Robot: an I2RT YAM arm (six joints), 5 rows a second.
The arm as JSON. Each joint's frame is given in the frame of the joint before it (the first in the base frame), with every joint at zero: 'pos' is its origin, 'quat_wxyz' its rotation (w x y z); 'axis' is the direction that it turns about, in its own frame. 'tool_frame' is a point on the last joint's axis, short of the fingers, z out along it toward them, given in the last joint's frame.
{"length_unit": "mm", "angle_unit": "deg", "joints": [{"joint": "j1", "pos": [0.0, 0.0, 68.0], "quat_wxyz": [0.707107, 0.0, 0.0, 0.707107], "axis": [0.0, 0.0, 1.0]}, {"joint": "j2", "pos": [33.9, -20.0, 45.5], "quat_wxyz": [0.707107, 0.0, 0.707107, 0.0], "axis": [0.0, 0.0, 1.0]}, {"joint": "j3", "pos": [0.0, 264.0, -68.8], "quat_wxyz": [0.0, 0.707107, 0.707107, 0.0], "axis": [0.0, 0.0, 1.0]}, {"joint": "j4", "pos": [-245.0, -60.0, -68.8], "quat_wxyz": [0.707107, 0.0, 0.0, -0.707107], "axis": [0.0, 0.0, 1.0]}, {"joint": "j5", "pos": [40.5, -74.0, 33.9], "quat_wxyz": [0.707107, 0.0, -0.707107, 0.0], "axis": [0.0, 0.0, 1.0]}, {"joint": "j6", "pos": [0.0, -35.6, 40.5], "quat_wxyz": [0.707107, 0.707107, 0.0, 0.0], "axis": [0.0, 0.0, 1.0]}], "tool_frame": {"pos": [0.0, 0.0, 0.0], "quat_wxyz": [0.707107, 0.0, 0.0, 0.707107]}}
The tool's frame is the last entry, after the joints.
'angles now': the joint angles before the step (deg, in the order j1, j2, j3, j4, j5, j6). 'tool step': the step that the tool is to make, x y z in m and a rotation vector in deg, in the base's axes. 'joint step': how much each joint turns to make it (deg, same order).
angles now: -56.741, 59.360, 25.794, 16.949, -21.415, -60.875
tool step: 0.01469, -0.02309, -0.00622, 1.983, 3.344, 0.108
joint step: -0.031, 8.840, 4.718, -0.016, 0.416, -1.785
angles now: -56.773, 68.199, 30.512, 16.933, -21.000, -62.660
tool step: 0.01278, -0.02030, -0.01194, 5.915, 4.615, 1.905
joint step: -0.296, 8.019, 5.586, -5.645, -1.729, -1.618
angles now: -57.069, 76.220, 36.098, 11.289, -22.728, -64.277
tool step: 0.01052, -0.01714, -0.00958, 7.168, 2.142, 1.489
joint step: -0.389, 6.573, 5.378, -5.658, -2.693, 0.823
